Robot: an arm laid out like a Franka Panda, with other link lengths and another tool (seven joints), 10 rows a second.
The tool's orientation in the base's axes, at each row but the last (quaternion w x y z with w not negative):
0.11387 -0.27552 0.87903 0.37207
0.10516 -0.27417 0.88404 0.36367
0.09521 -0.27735 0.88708 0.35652
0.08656 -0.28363 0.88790 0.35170
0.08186 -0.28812 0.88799 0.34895
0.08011 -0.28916 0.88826 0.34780
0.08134 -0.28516 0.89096 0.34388
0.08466 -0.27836 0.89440 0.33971
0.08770 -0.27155 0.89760 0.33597
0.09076 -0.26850 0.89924 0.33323
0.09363 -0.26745 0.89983 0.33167
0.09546 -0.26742 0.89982 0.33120
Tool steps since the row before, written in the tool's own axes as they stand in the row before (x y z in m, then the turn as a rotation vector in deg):
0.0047 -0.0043 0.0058 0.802 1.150 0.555
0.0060 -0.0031 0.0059 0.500 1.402 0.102
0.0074 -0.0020 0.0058 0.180 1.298 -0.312
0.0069 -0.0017 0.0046 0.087 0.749 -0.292
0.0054 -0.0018 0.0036 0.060 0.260 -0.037
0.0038 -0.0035 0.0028 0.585 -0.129 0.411
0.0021 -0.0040 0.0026 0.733 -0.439 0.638
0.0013 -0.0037 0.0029 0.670 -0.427 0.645
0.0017 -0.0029 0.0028 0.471 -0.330 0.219
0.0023 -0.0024 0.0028 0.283 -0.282 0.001
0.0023 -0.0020 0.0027 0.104 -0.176 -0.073
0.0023 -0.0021 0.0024 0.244 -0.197 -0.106
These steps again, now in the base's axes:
-0.0014 -0.0002 -0.0085 -1.317 0.734 -0.032
-0.0033 -0.0001 -0.0083 -1.202 0.688 0.555
-0.0052 -0.0003 -0.0081 -0.867 0.478 0.913
-0.0049 -0.0010 -0.0068 -0.481 0.208 0.616
-0.0036 -0.0011 -0.0056 -0.195 0.102 0.156
-0.0013 -0.0019 -0.0054 -0.430 -0.071 -0.581
0.0004 -0.0016 -0.0049 -0.389 -0.175 -0.977
0.0009 -0.0009 -0.0047 -0.344 -0.135 -0.954
0.0001 -0.0007 -0.0043 -0.219 -0.266 -0.510
-0.0007 -0.0007 -0.0042 -0.084 -0.298 -0.253
-0.0009 -0.0005 -0.0039 0.009 -0.203 -0.077
-0.0008 -0.0007 -0.0038 -0.097 -0.296 -0.112

